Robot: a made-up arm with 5 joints. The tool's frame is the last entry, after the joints.
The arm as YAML. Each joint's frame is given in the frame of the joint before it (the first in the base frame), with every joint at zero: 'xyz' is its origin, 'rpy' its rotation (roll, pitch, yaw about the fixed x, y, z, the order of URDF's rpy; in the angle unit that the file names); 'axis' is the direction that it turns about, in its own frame. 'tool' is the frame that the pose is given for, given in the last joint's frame.
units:
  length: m
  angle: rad
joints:
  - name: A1
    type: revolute
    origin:
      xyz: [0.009, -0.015, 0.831]
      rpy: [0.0, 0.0, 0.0]
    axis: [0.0, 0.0, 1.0]
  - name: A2
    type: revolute
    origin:
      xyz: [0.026, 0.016, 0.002]
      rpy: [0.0, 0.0, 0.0]
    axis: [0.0, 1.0, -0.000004]
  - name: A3
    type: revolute
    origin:
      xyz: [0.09, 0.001, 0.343]
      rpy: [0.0, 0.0, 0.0]
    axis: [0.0, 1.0, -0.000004]
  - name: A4
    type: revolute
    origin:
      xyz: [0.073, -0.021, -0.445]
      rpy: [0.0, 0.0, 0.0]
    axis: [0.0, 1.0, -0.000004]
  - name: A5
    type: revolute
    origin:
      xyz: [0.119, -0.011, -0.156]
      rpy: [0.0, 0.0, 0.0]
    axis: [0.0, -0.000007, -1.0]
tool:
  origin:
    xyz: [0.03, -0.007, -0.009]
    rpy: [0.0, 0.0, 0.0]
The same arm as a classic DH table. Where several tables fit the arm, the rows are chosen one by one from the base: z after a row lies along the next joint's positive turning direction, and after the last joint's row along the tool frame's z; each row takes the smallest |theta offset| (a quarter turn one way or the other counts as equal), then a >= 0, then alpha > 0; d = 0 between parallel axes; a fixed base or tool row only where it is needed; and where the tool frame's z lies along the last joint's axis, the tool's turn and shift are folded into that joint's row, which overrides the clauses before.
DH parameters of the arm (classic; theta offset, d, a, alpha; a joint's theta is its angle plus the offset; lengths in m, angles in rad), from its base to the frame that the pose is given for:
base (fixed): -1.0304 0 0.0175 0
A1: 1.0304 0.833 0.026 -1.5708
A2: -1.3142 0 0.3546 0
A3: -0.4192 0 -0.4509 0
A4: -1.4082 -0.015 -0.119 1.5708
A5: 0.2292 0 -0.0308 3.1416
tool (fixed): -2.9124 -0.165 0 0

